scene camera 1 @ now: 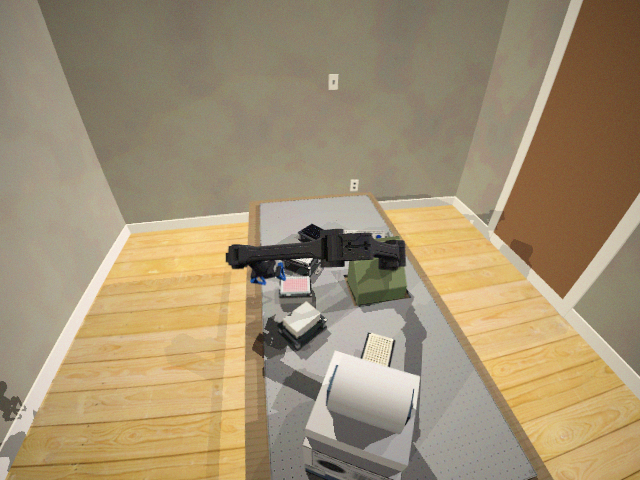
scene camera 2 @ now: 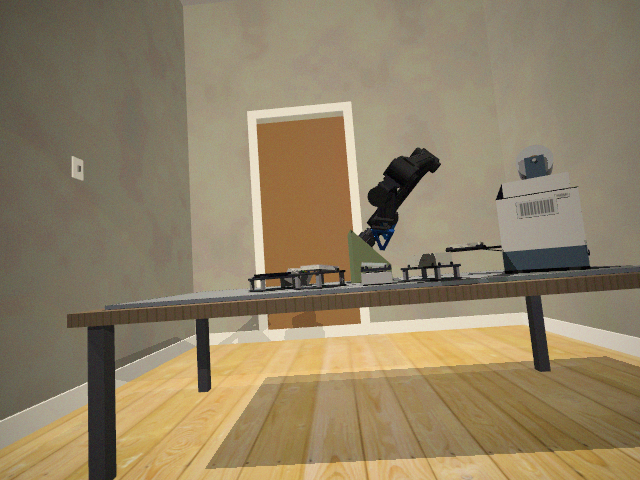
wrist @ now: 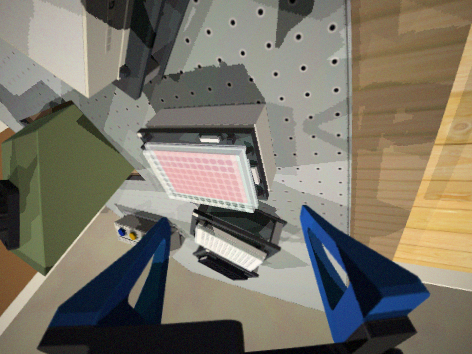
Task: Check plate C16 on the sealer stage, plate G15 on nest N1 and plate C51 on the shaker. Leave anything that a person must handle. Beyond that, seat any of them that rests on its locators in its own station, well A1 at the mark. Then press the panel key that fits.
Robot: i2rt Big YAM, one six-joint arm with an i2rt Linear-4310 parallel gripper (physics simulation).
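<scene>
My gripper is open and empty, raised above the bench. In the wrist view, a pink-welled plate sits ahead of it on a grey-bodied station; white tabs show along two sides of its black top. Whether the plate lies level is hard to tell. Behind it, a white plate is on a black nest, partly hidden by the arm in scene view 1. A beige plate is at the sealer. The key panel shows blue and yellow keys; a finger hides part. Station labels are unreadable.
A green wedge-shaped housing stands beside the stations, by the arm's base. A black plate sits at the far station. A pale block rests on a black nest between the pink plate and the sealer.
</scene>
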